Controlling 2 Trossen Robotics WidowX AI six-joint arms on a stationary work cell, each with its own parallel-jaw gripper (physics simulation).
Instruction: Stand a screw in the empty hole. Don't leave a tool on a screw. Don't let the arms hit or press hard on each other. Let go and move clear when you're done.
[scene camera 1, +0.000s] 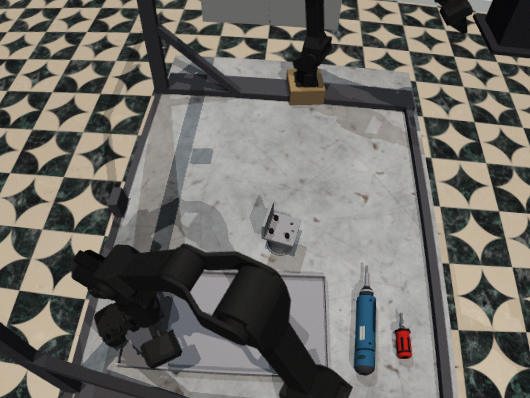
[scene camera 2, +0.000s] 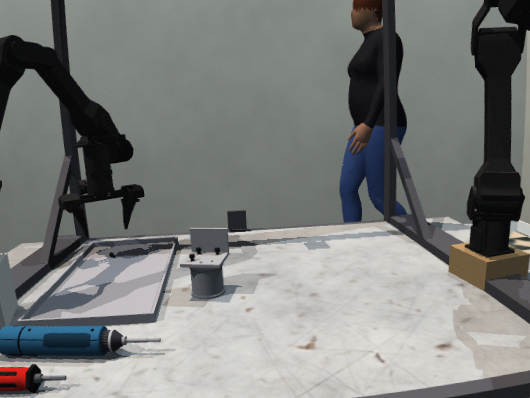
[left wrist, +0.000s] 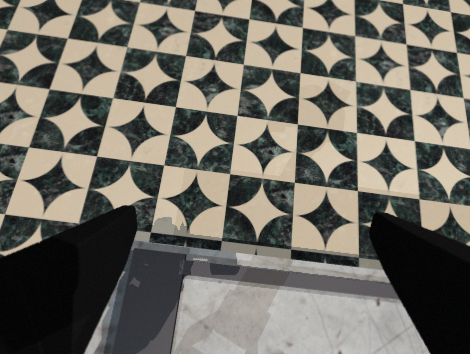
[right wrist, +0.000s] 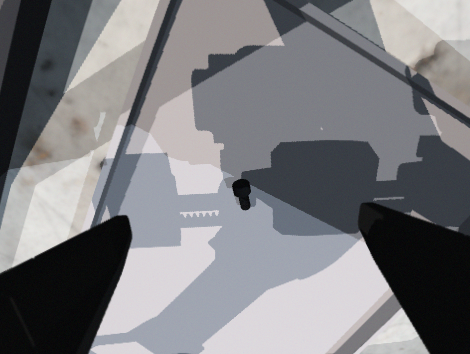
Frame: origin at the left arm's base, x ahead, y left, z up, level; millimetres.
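Seen in the pictures: left gripper, fingertip midpoint: (scene camera 1: 459, 22) (left wrist: 254, 220); right gripper, fingertip midpoint: (scene camera 1: 157, 328) (scene camera 2: 107, 233) (right wrist: 244, 219); left arm's base, link origin: (scene camera 1: 305, 79) (scene camera 2: 489, 249).
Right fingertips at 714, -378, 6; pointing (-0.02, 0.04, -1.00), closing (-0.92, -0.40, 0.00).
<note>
Pixels of each thing's top centre, then the offset from my right fingertips to it, as dx, dy, dz.
- loose black screw, top centre: (right wrist: 243, 201) (scene camera 2: 112, 253) -8, +15, -45
- empty hole, top centre: (scene camera 1: 291, 225) -221, +282, +0
- shallow tray, top centre: (right wrist: 213, 340) (scene camera 1: 225, 319) (scene camera 2: 115, 269) -30, +131, -44
- blue electric screwdriver, top centre: (scene camera 2: 73, 327) (scene camera 1: 368, 313) -13, +420, -19
- short red screwdriver, top centre: (scene camera 2: 25, 368) (scene camera 1: 404, 332) +31, +491, -30
A loose black screw (scene camera 2: 112, 255) (right wrist: 242, 189) lies on its side in the shallow tray. My right gripper (scene camera 1: 136, 340) (scene camera 2: 104, 227) (right wrist: 244, 219) is open and empty above the tray; the screw shows between its fingers in the right wrist view, well below them. A grey bracket (scene camera 1: 282, 227) (scene camera 2: 205, 260) with an upright back plate stands on a round post. Three black screws stand in its flat top, and an empty hole (scene camera 1: 292, 224) shows at the corner away from them. My left gripper (left wrist: 254, 220) is open and empty, facing the table's edge and floor.
The shallow tray (scene camera 1: 326, 310) (scene camera 2: 159, 300) lies beside the bracket. A blue electric screwdriver (scene camera 1: 365, 320) (scene camera 2: 65, 340) and a short red screwdriver (scene camera 1: 403, 343) (scene camera 2: 15, 379) lie on the table. Dark frame bars (scene camera 1: 425, 210) edge the table, with uprights at its corners.
</note>
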